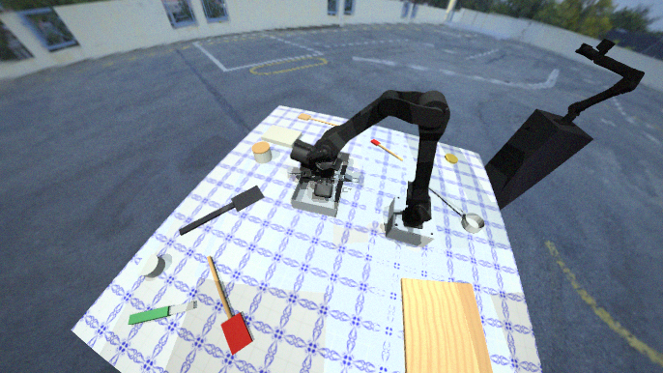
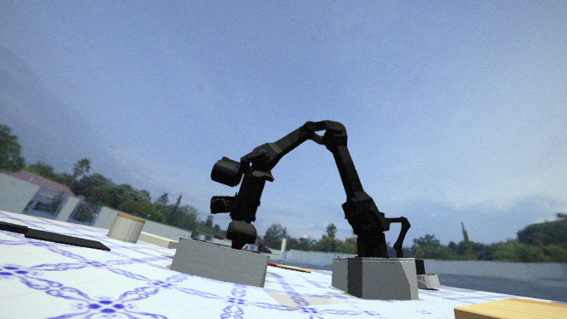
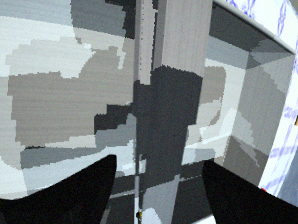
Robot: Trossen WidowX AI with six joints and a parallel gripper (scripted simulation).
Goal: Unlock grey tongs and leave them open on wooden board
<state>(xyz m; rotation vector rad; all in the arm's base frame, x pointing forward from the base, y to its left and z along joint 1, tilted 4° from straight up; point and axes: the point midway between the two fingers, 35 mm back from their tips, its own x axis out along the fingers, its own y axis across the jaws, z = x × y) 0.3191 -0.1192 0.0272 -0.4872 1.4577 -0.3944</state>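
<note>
Right now the grey roasting tin is 2 cm ahead of my gripper tip, 1 cm to the right of it and 3 cm below it. The rest, counted from my gripper tip: cream block: 30 cm ahead, 25 cm to the right, 4 cm below; then black spatula: 34 cm ahead, 21 cm to the left, 5 cm below; then cork-topped jar: 33 cm ahead, 8 cm to the right, 2 cm below.
</note>
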